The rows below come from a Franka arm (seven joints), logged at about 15 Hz.
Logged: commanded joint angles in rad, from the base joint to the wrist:
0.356, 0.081, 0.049, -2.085, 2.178, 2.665, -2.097
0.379, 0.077, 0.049, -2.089, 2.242, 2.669, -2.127
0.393, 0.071, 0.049, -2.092, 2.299, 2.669, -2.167
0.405, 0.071, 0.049, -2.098, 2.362, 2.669, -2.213
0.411, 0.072, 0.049, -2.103, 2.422, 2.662, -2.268
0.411, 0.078, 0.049, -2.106, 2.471, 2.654, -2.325
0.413, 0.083, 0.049, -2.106, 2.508, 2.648, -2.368
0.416, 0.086, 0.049, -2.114, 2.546, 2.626, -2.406
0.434, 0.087, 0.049, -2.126, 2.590, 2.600, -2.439
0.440, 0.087, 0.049, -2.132, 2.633, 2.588, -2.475
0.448, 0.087, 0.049, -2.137, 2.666, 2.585, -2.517
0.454, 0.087, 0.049, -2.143, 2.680, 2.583, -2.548
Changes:
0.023, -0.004, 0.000, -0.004, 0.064, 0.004, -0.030
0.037, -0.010, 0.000, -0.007, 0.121, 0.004, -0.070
0.049, -0.010, 0.000, -0.013, 0.184, 0.004, -0.116
0.055, -0.009, 0.000, -0.018, 0.244, -0.003, -0.171
0.055, -0.003, 0.000, -0.021, 0.293, -0.011, -0.228
0.057, 0.002, 0.000, -0.021, 0.330, -0.017, -0.271
0.060, 0.005, 0.000, -0.029, 0.368, -0.039, -0.309
0.078, 0.006, 0.000, -0.041, 0.412, -0.065, -0.342
0.084, 0.006, 0.000, -0.047, 0.455, -0.077, -0.378
0.092, 0.006, 0.000, -0.052, 0.488, -0.080, -0.420
0.098, 0.006, 0.000, -0.058, 0.502, -0.082, -0.451

